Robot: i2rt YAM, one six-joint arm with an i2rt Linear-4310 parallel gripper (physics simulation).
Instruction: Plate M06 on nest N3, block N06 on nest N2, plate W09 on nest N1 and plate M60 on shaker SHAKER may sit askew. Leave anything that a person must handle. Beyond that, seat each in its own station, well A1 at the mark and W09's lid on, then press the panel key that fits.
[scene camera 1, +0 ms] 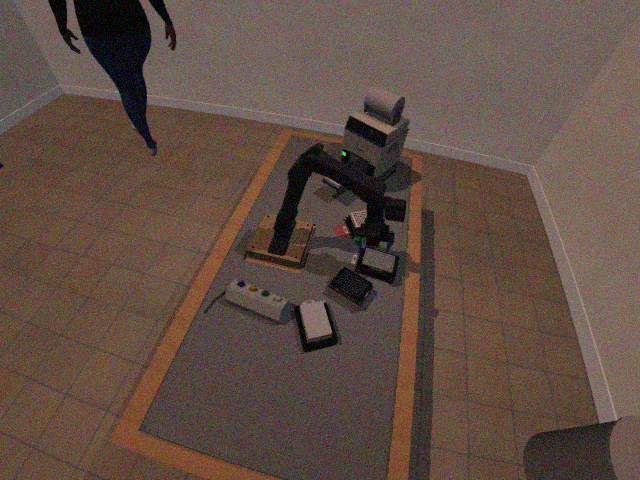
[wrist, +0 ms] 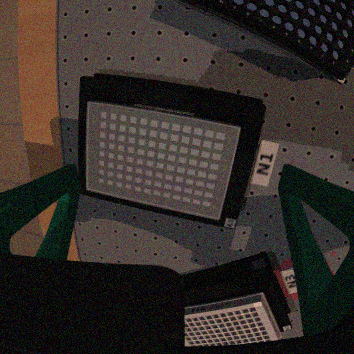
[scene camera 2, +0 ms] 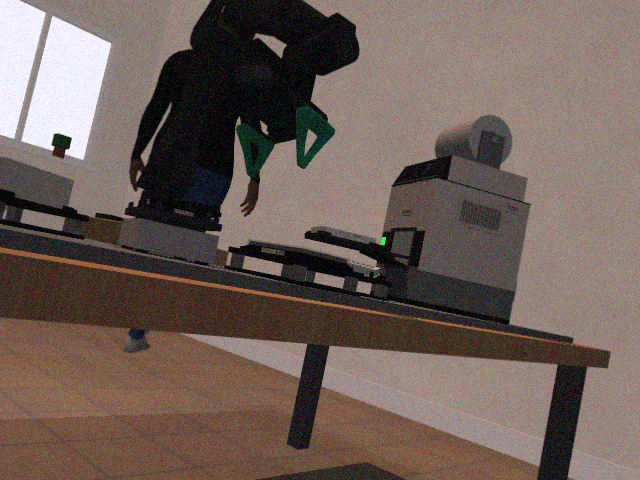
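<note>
My gripper point(scene camera 1: 373, 243) point(scene camera 2: 278, 171) point(wrist: 179, 175) is open and empty, high above nest N1, with green fingers either side of it in the wrist view. A grey plate point(scene camera 1: 379, 259) point(wrist: 160, 160) lies on the black nest N1 point(wrist: 172, 87), with more nest showing on the top and right sides. Whether it has a lid is unclear. A white plate point(wrist: 232, 320) point(scene camera 1: 357, 218) lies on nest N3 point(wrist: 230, 280), partly hidden by the dark gripper body. A black many-welled piece point(scene camera 1: 351, 285) point(wrist: 300, 30) and a white-topped piece point(scene camera 1: 315, 320) lie on the near side; their labels are unreadable.
The key panel point(scene camera 1: 258, 299) has blue, yellow, green and white keys. A tall instrument point(scene camera 1: 374, 139) point(scene camera 2: 460, 232) shows a green light; a pale plate point(scene camera 2: 341, 235) lies raised beside it. A red patch point(scene camera 1: 341, 229) adjoins N3. A person point(scene camera 1: 116, 46) point(scene camera 2: 180, 129) stands beyond the table.
</note>
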